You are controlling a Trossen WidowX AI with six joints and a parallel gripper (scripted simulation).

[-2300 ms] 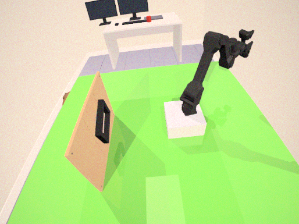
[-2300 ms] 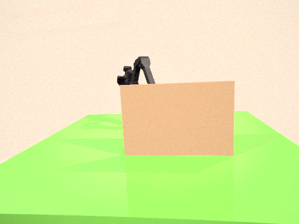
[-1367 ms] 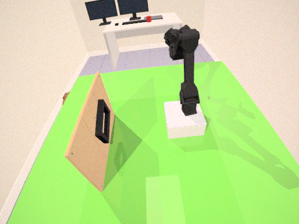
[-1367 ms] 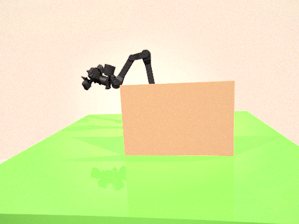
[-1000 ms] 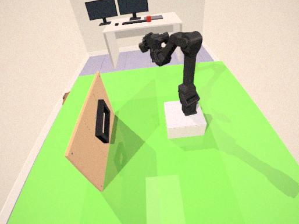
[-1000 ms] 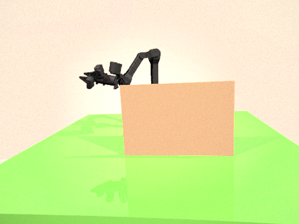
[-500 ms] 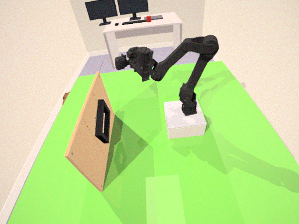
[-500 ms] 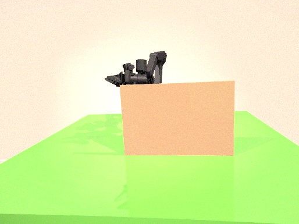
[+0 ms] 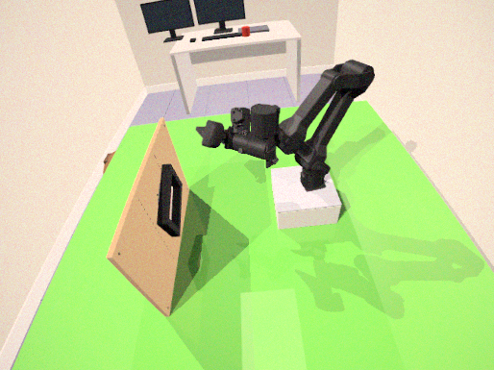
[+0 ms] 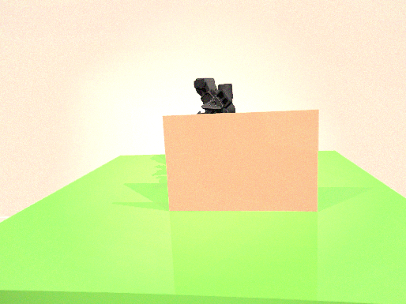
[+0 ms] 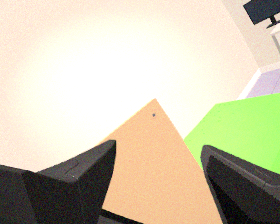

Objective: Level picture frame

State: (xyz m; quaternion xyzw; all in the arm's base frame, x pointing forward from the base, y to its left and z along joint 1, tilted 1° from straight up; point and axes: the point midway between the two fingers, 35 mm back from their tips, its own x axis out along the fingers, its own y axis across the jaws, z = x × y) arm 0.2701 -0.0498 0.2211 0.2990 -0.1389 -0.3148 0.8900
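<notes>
Right now my gripper tip is 13 cm short of the picture frame, 11 cm to the right of it and 14 cm above it. Also, from my gripper tip: tan wall board: 15 cm ahead, 12 cm to the left, 15 cm below.
</notes>
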